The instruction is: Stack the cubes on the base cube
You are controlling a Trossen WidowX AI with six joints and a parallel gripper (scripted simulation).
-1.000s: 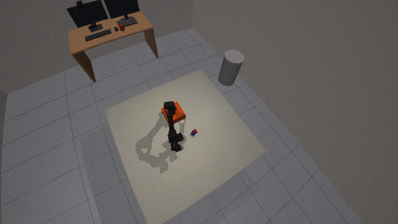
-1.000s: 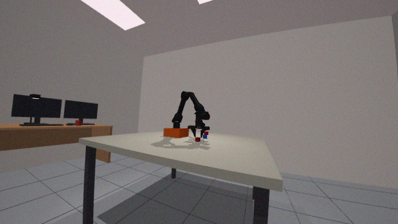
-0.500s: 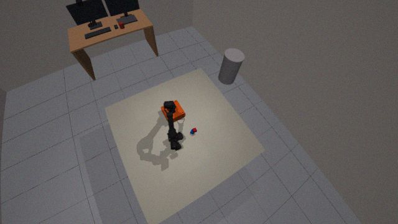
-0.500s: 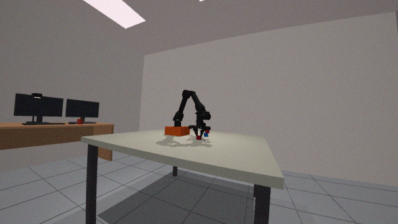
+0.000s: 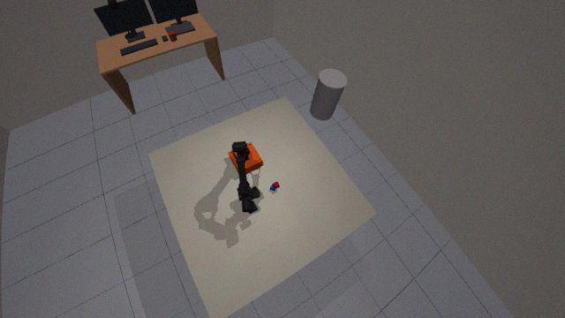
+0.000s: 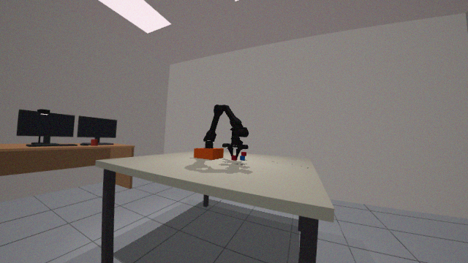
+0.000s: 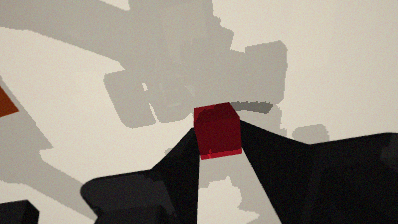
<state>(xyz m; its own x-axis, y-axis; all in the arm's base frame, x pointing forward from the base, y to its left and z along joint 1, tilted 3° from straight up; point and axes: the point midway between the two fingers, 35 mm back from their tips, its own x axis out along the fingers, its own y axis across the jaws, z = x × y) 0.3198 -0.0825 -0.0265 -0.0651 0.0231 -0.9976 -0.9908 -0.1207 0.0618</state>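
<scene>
Now: the blue cube 210 mm to the left of my gripper tip, 40 mm behind it and 20 mm below it. The rest, counted from my gripper tip: red cube: right at my gripper tip.
</scene>
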